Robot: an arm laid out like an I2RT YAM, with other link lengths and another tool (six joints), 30 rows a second.
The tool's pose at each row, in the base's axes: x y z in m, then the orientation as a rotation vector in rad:
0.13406, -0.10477, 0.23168, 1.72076, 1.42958, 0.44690
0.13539, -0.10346, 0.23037, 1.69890, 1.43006, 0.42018
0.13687, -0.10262, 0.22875, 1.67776, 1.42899, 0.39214
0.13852, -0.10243, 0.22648, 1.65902, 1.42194, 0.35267
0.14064, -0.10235, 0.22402, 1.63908, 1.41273, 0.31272
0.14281, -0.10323, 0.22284, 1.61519, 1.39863, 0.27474
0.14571, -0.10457, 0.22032, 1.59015, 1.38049, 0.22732
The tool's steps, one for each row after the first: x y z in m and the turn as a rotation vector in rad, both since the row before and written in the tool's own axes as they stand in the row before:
0.00190, -0.00018, 0.00124, -0.00573, -0.02026, -0.02192
0.00162, -0.00030, 0.00167, -0.00517, -0.02182, -0.02140
0.00131, -0.00069, 0.00239, -0.00140, -0.03201, -0.02163
0.00150, -0.00051, 0.00283, -0.00251, -0.03380, -0.02155
0.00032, 0.00044, 0.00257, -0.00768, -0.03647, -0.02068
0.00077, -0.00016, 0.00399, -0.00566, -0.04486, -0.02324

